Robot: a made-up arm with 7 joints.
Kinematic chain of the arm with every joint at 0, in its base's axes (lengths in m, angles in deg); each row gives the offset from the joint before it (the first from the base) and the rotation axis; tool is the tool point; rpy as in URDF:
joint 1: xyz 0 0 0.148 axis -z
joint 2: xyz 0 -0.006 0.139 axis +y
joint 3: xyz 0 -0.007 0.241 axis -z
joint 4: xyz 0 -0.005 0.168 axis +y
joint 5: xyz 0 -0.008 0.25 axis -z
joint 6: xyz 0 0 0.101 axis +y
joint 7: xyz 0 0 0.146 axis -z
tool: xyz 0 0 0 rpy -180 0 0
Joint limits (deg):
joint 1: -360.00..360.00
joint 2: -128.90..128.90
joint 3: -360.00..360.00
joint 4: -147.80..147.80
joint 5: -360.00..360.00
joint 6: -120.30..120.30
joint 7: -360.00..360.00
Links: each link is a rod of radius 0.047 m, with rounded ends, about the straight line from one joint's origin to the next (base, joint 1, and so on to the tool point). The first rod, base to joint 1, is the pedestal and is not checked.
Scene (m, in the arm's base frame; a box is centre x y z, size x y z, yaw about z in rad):
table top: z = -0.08
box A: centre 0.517 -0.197 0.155 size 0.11 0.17 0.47 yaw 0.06
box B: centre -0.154 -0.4 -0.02 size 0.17 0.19 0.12 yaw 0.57
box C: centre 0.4 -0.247 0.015 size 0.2 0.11 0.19 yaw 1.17
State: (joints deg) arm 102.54 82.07 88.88 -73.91 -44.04 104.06 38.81
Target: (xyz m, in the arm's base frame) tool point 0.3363 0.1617 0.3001
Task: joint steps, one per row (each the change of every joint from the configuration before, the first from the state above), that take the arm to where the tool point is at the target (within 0.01 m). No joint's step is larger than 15 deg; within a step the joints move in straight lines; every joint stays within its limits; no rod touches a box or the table.
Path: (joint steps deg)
1: -12.24 -10.24 -6.14 1.30 -0.17 -14.51 -6.64
2: -12.24 -10.24 -6.14 1.31 -0.17 -14.52 -6.64
3: -12.25 -10.24 -6.14 1.30 -0.17 -14.51 -6.64
4: -12.24 -10.23 -6.13 1.30 -0.17 -14.51 -6.64
5: -12.24 -10.24 -6.14 1.31 -0.18 -14.51 -6.64
6: -12.24 -10.24 -6.14 1.30 -0.17 -14.52 -6.64
7: 1.01 11.71 4.65 -14.07 -2.35 12.26 7.97
8: 1.00 11.70 4.66 -14.08 -2.36 12.25 7.97
9: 1.01 11.71 4.65 -14.08 -2.35 12.26 7.97
10: 1.01 11.71 4.66 -14.08 -2.35 12.25 7.96
11: 1.00 11.71 4.65 -14.07 -2.36 12.25 7.97

